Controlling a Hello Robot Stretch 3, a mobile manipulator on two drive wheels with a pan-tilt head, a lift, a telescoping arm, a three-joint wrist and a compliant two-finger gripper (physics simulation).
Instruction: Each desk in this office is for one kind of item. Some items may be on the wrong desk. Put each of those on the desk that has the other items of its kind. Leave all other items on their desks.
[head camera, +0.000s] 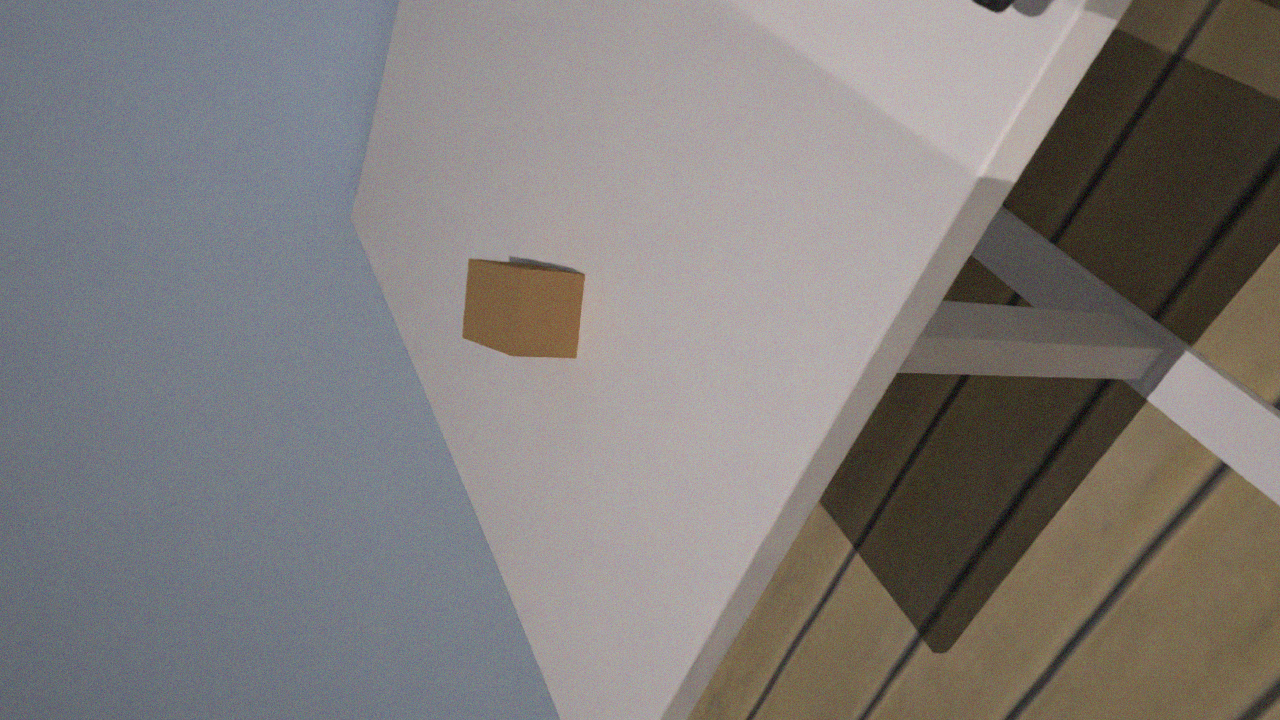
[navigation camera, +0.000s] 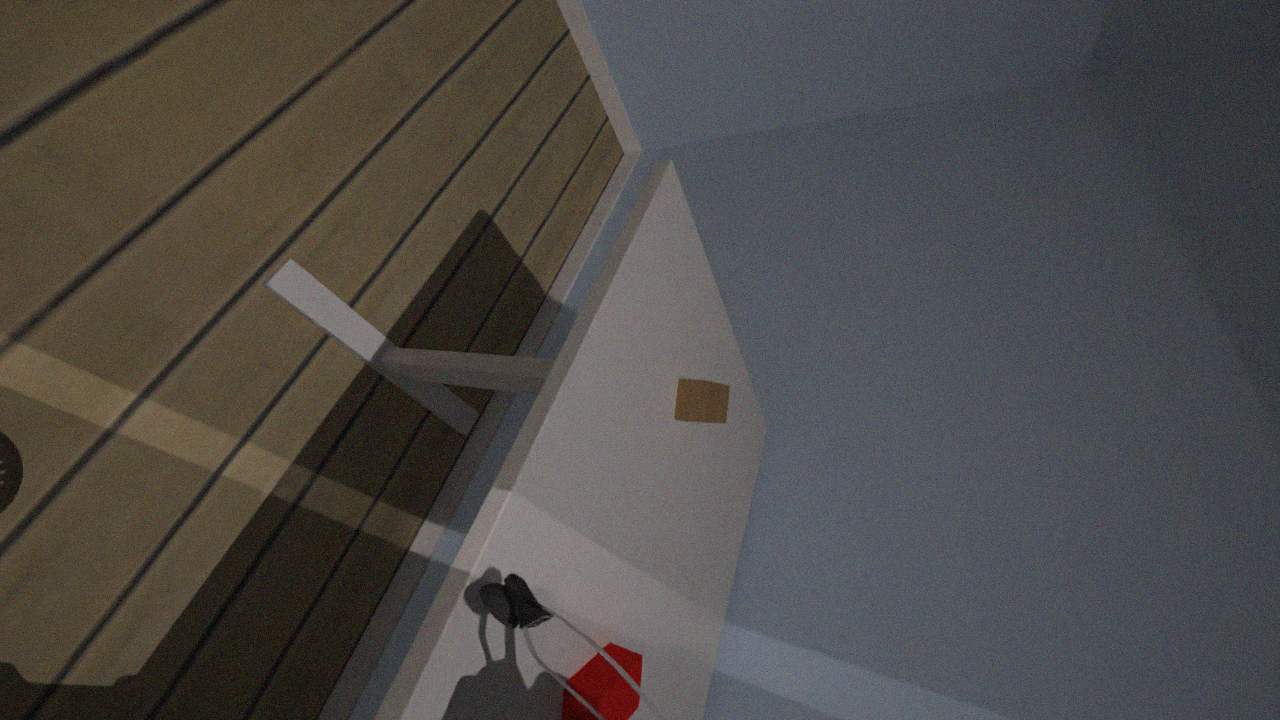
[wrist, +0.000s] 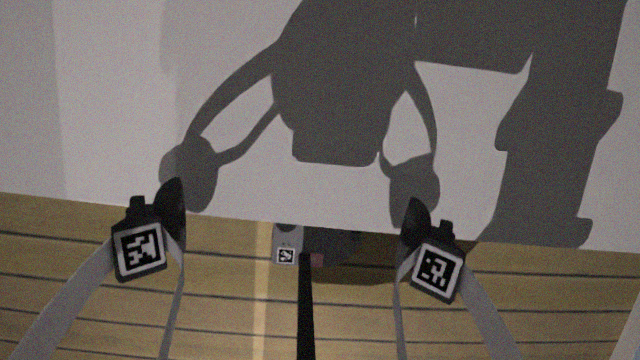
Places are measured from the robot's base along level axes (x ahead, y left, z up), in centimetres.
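Pixels of known places: gripper, between the fingertips: (navigation camera: 444, 685) (wrist: 295, 213).
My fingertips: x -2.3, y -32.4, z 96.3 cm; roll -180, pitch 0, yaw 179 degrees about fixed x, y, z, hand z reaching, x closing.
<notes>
Behind a point stands the place of what it marks.
A tan-brown block (head camera: 521, 310) @(x 35.5, y -56.4, z 99.6 cm) (navigation camera: 701, 401) @(x 35.6, y -56.4, z 99.0 cm) sits on a white desk (head camera: 716, 268) @(x 24.6, y -44.7, z 95.0 cm) (navigation camera: 617, 358) @(x 31.1, y -38.8, z 95.0 cm) (wrist: 110, 125) @(x 9.0, y -36.5, z 95.0 cm), near its far edge. A red block (navigation camera: 601, 682) @(x -0.4, y -53.8, z 98.1 cm) is at the bottom of the navigation view, partly behind the thin gripper strips. My gripper (navigation camera: 511, 601) (wrist: 295, 213) @(x -2.3, y -32.4, z 96.3 cm) is open, its fingertips wide apart in the wrist view, with no item between them. It hangs above the desk's front edge, short of the red block in the navigation view. A dark fingertip also shows at the top edge of the head view.
The robot's base (wrist: 287, 245) @(x -0.5, y 9.0, z 16.0 cm) is on the wooden floor (navigation camera: 179, 223) @(x 42.6, y -18.8, z 0.0 cm) (wrist: 220, 275) @(x 26.5, y 32.5, z 0.0 cm), partly hidden beneath the desk edge in the wrist view. A desk leg (head camera: 1038, 344) @(x 42.6, y -66.8, z 27.0 cm) (navigation camera: 331, 313) @(x 45.3, y -50.1, z 2.5 cm) stands below the top. A blue-grey wall (head camera: 179, 358) @(x 79.4, y -111.3, z 110.3 cm) (navigation camera: 939, 313) @(x 96.3, y -111.5, z 131.2 cm) is behind the desk. Shadows of the arm and gripper fall on the desk.
</notes>
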